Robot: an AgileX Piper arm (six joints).
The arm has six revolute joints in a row. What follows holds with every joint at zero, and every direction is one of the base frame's.
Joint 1 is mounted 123.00 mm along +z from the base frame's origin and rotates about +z.
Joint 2 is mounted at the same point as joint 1 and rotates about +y.
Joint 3 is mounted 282.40 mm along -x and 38.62 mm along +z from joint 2 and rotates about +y.
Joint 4 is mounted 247.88 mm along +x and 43.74 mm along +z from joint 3 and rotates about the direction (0.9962, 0, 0.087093).
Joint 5 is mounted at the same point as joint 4 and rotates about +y.
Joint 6 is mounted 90.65 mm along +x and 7.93 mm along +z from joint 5 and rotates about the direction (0.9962, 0, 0.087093).
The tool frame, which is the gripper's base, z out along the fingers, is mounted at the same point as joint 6; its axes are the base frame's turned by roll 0.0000, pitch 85.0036 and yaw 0.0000 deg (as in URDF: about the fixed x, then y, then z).
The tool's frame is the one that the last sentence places.
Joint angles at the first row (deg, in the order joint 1, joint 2, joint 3, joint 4, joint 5, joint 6):
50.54 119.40 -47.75 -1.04 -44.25 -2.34
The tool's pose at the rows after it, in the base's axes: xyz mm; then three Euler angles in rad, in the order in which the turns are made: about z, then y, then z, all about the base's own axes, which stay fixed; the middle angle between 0 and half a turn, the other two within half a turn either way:
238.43 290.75 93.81 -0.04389 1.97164 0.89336
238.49 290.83 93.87 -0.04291 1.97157 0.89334
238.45 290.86 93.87 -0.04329 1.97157 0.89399
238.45 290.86 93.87 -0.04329 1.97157 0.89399
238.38 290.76 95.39 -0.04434 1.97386 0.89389
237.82 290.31 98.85 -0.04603 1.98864 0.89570
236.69 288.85 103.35 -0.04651 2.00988 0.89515
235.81 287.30 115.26 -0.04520 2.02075 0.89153
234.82 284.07 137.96 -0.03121 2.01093 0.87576
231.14 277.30 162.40 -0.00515 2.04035 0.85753
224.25 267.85 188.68 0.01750 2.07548 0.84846
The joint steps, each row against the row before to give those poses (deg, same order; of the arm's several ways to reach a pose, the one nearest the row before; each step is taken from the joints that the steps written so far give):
-0.05 -0.10 -0.11 0.11 0.77 0.23
0.00 0.00 -0.02 0.00 0.02 0.05
0.00 0.00 0.00 -0.05 0.00 0.00
0.00 0.00 0.00 0.00 0.00 0.00
0.00 -0.34 0.00 0.00 0.47 -0.05
0.00 -0.92 0.00 -0.17 1.76 0.00
0.00 -1.31 0.18 0.00 2.35 0.00
0.00 -2.55 0.05 0.24 3.12 0.00
0.00 -4.38 0.07 1.45 3.76 0.00
0.00 -5.43 0.00 2.34 7.10 -0.18
0.00 -6.08 0.02 2.79 8.02 -1.23

